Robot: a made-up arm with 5 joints.
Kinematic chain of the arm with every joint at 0, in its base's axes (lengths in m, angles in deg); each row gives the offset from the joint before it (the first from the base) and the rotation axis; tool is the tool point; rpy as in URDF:
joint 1: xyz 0 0 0.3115 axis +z
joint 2: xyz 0 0 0 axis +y
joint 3: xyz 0.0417 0 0.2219 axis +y
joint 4: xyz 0.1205 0 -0.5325 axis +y
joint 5: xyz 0.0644 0 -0.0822 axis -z
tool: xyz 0 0 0 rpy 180 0 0
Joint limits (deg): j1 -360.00..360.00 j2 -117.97..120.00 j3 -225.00..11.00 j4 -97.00..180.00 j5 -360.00..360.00
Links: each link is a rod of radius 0.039 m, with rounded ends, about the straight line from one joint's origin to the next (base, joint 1, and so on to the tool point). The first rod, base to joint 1, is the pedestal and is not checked.
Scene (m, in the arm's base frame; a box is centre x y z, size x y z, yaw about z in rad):
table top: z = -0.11
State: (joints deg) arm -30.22 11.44 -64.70 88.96 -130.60
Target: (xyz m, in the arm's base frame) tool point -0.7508 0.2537 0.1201
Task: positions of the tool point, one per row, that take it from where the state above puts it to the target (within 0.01 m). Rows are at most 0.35 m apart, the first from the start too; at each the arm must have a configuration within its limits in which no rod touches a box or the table.
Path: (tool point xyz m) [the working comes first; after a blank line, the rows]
Joints at the target: -18.67 -117.97 -160.98 95.15 -130.60
Straight joint move there: clear.

1: 0.5453 -0.3015 0.4524
2: 0.4828 -0.2530 0.7111
3: 0.3241 -0.1607 0.9219
4: 0.0915 -0.0429 1.0440
5: -0.1775 0.0783 1.0513
6: -0.4374 0.1814 0.9381
7: -0.6420 0.2495 0.7200
8: -0.7538 0.2736 0.4316
9: -0.7508 0.2537 0.1201

